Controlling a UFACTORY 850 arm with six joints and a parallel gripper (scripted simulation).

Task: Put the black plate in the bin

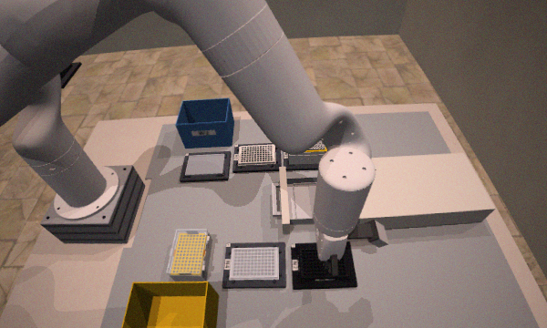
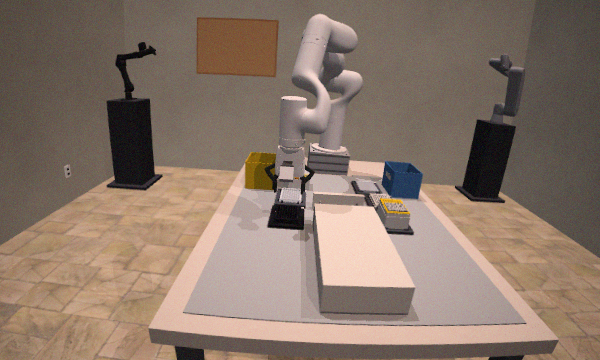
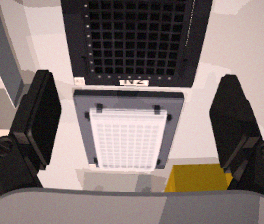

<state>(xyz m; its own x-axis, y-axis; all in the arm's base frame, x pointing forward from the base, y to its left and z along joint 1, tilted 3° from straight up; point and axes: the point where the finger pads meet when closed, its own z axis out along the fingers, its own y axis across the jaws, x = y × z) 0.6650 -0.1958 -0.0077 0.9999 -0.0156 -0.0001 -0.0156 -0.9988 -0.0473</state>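
Right now my hand is 90 mm above the black plate. Also, from my hand: white cooler (140 mm ahead, 190 mm to the left, 80 mm below); drawer (20 mm ahead, 190 mm to the left, 80 mm below); yellow rack (10 mm behind, 380 mm to the left, 50 mm below).
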